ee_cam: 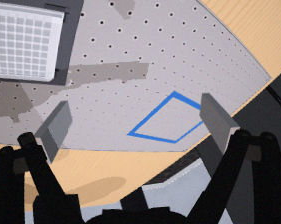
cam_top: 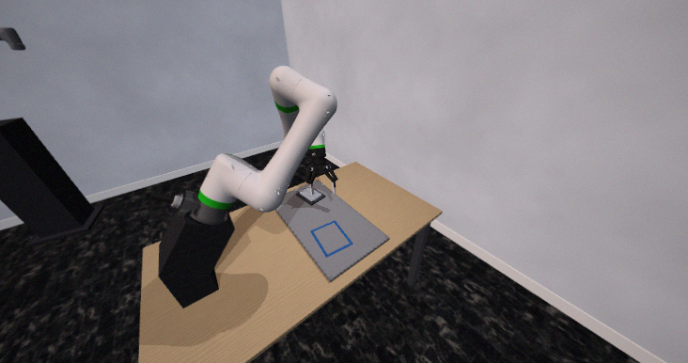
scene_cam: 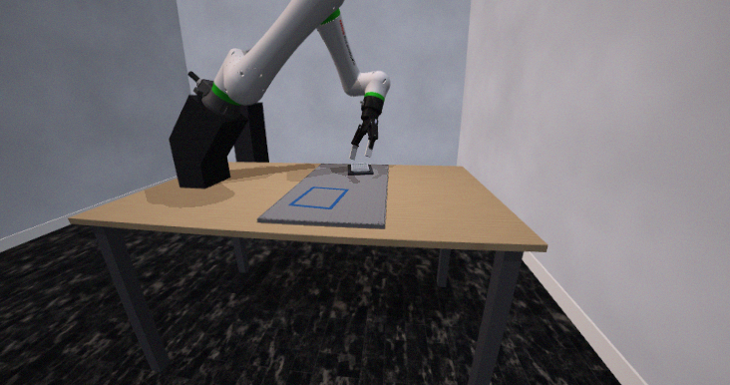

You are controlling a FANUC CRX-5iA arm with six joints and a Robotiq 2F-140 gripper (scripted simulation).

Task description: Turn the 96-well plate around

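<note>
The white 96-well plate is 130 mm to the left of my hand, 90 mm below it and 40 mm behind it. From my hand the other things lie so: dark plate nest N1: 130 mm to the left, 100 mm below, 40 mm behind; A1 label: 220 mm to the left, 90 mm below, 20 mm behind.
</note>
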